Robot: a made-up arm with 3 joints. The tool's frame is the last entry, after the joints.
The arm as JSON. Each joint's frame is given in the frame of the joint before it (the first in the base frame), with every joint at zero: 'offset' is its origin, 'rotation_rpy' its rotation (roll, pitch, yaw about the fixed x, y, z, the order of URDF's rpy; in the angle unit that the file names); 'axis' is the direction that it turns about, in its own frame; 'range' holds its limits. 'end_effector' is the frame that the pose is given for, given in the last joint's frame.
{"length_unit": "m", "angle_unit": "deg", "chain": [
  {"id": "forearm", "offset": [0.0, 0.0, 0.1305], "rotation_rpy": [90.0, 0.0, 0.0], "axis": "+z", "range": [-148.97, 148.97]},
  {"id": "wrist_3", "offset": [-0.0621, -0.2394, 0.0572], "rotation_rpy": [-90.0, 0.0, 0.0], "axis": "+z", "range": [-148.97, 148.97]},
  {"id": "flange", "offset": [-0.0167, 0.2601, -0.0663], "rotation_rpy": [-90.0, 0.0, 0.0], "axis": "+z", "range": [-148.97, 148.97]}
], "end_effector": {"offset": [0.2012, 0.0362, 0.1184], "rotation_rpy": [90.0, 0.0, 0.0]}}
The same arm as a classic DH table. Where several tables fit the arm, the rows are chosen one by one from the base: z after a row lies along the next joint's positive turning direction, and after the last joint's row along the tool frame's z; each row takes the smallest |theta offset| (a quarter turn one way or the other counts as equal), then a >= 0, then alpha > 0; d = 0 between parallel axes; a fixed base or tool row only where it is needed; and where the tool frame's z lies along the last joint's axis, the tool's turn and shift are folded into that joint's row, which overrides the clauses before.
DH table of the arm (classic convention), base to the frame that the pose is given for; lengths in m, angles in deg. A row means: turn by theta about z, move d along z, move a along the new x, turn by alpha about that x. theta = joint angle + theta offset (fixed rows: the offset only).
base (fixed): theta offset 0; d 0.1305; a 0; alpha 90
forearm: theta offset 0; d 0.0572; a -0.0621; alpha -90
wrist_3: theta offset 0; d -0.3057; a -0.0167; alpha -90
flange: theta offset 0; d 0.3785; a 0.2012; alpha 90
tool (fixed): theta offset 0; d -0.0362; a 0; alpha 0
Joint limits (deg, base to tool): -148.97..148.97 -148.97..148.97 -148.97..148.97

